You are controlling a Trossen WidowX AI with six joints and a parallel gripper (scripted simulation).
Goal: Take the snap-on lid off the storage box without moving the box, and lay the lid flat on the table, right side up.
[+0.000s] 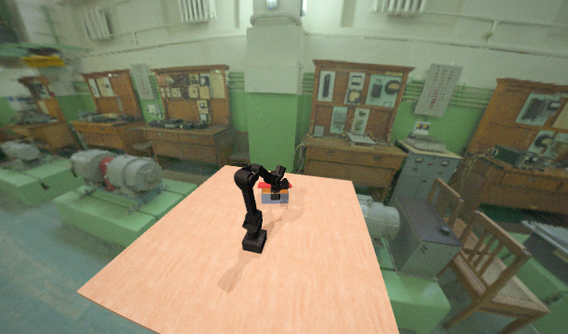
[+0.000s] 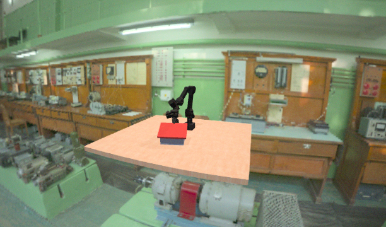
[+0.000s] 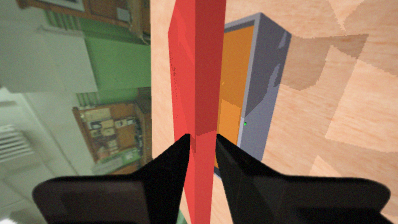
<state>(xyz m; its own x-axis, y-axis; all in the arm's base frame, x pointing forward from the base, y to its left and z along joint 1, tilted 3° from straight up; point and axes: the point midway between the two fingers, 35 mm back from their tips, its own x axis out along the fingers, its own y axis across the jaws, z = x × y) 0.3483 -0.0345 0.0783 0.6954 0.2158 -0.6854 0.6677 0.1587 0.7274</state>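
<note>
Now: the red lid 70 mm ahead of my gripper tip, 20 mm to the left of it and 30 mm below it. From my gripper tip the other things lie so: storage box: 60 mm ahead, 10 mm to the left, 90 mm below.
</note>
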